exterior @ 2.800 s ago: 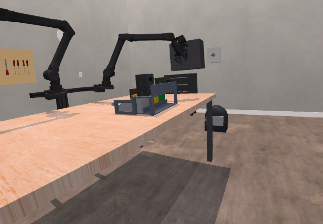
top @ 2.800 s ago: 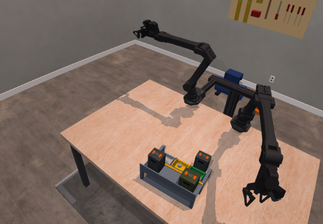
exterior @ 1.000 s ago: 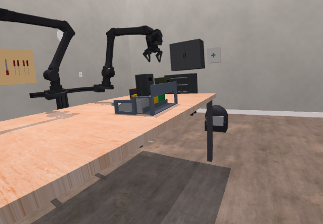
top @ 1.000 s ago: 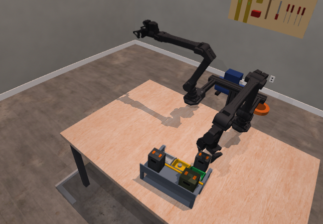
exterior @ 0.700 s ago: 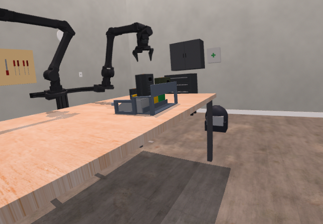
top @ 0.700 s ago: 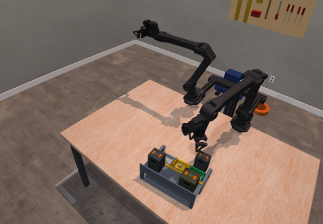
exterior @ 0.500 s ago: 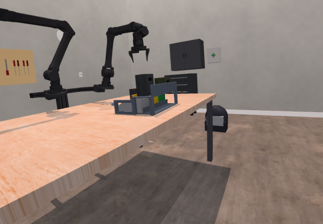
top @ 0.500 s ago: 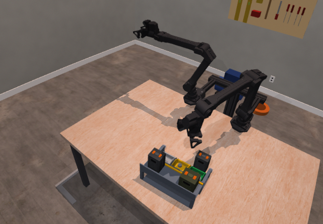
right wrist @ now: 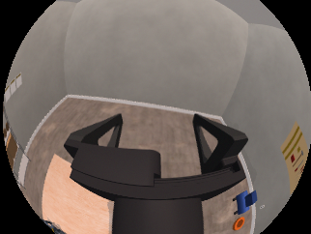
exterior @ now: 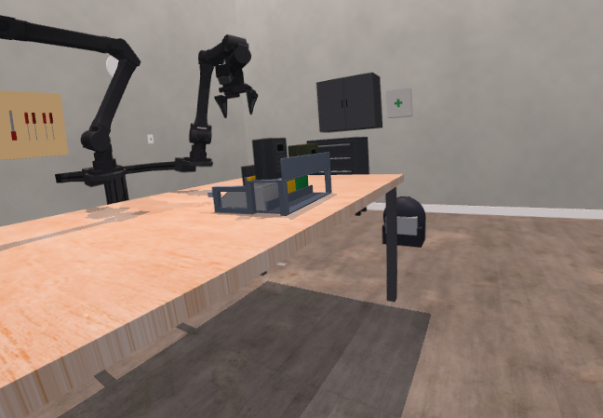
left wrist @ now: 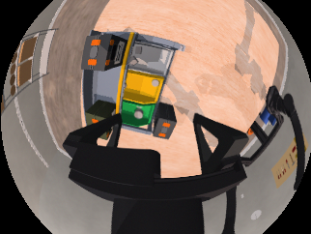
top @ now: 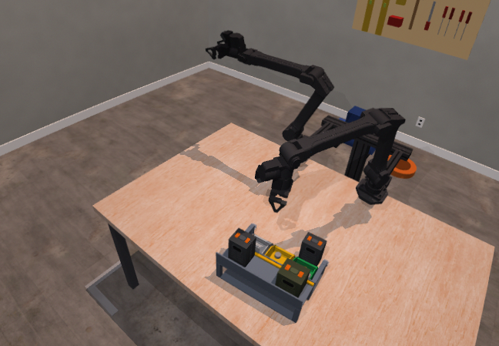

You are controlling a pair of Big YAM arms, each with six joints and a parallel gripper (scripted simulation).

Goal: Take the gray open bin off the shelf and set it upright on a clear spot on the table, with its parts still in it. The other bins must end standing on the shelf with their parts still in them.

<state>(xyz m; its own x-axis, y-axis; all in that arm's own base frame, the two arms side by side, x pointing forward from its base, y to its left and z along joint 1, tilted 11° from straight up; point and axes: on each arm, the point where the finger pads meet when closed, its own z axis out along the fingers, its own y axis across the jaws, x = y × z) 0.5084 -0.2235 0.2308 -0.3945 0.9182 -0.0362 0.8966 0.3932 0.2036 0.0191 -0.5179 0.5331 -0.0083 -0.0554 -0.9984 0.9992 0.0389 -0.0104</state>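
The gray open bin lies 28 cm below my left hand, 7 cm ahead of it and 4 cm to the right of it. Round my left hand: yellow bin (28 cm below, 7 cm to the left, 5 cm ahead); then gray shelf (25 cm below, 8 cm ahead, 7 cm to the left); then olive box (19 cm to the left, 17 cm below, 13 cm ahead).
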